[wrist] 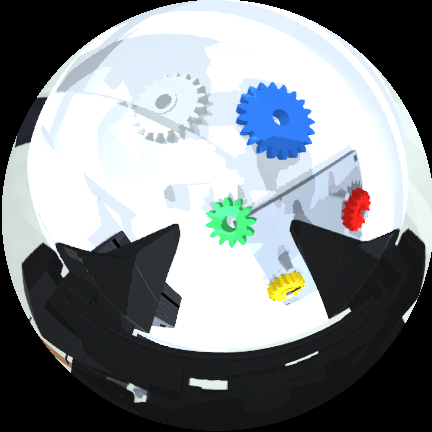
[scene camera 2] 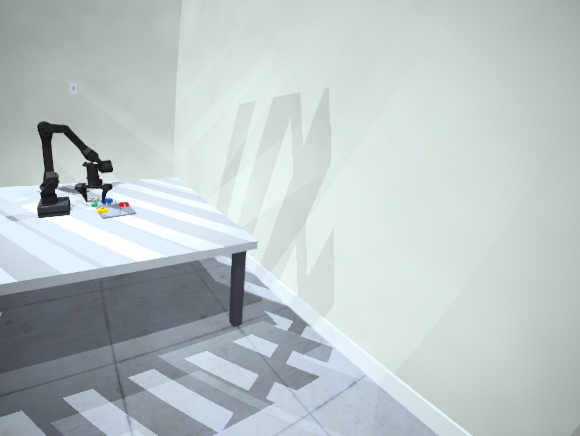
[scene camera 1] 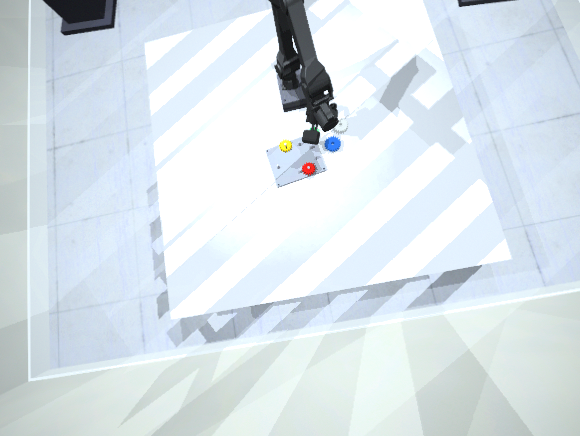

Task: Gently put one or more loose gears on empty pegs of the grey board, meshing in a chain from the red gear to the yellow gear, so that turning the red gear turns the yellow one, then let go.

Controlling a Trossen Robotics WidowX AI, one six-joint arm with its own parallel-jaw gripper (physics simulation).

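Frame: origin at the arm's base, x down, y ahead, z right, level; metres.
Seen in the pictures: gripper, fingertip midpoint: (wrist: 236, 227) (scene camera 2: 95, 202) (scene camera 1: 314, 131); arm's base, link origin: (scene camera 2: 49, 203) (scene camera 1: 289, 82).
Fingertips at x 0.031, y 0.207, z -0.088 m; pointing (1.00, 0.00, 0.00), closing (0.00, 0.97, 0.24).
Pixels of each thing's top centre, then the offset from my fingertips to it. "*": a spot on its surface instead. Level surfaces: height alone.
- loose green gear, top centre: (wrist: 232, 230) (scene camera 2: 94, 201) dy -0.004, dx -0.004, dz +0.000 m
- grey board, top centre: (wrist: 331, 264) (scene camera 1: 294, 156) (scene camera 2: 113, 205) dy +0.103, dx -0.005, dz +0.085 m
- red gear, surface spot: (wrist: 354, 212) (scene camera 1: 309, 163) * dy +0.136, dx +0.002, dz +0.027 m
- yellow gear, top centre: (wrist: 288, 293) (scene camera 1: 285, 144) (scene camera 2: 102, 208) dy +0.047, dx -0.001, dz +0.120 m
- blue gear, top centre: (wrist: 280, 116) (scene camera 1: 332, 143) (scene camera 2: 106, 199) dy +0.054, dx +0.008, dz -0.072 m
- white gear, top centre: (wrist: 162, 100) (scene camera 1: 340, 124) dy -0.025, dx +0.008, dz -0.110 m
- white table, surface height: dx +0.025 m
My gripper (scene camera 1: 318, 128) (scene camera 2: 95, 199) (wrist: 236, 227) is open and empty, its fingers on either side of and above the loose green gear (scene camera 2: 94, 204) (wrist: 242, 226), which lies by a corner of the grey board (scene camera 1: 289, 174) (scene camera 2: 118, 214) (wrist: 322, 186). The arm hides most of this gear in scene camera 1. The red gear (scene camera 1: 308, 168) (scene camera 2: 124, 204) (wrist: 354, 212) and yellow gear (scene camera 1: 285, 145) (scene camera 2: 102, 211) (wrist: 285, 286) are on board pegs, apart. Bare pegs (scene camera 1: 278, 166) (wrist: 285, 260) stand on the board. The blue gear (scene camera 1: 332, 144) (scene camera 2: 107, 200) (wrist: 297, 130) and white gear (scene camera 1: 341, 126) (wrist: 189, 107) lie loose off the board.
The arm's base (scene camera 1: 293, 102) (scene camera 2: 53, 207) (wrist: 167, 311) stands on the white table (scene camera 1: 280, 250) (scene camera 2: 175, 235), near the board's yellow-gear side. Striped light and shadows cross the table. One finger reaches over the board's edge in scene camera 1.
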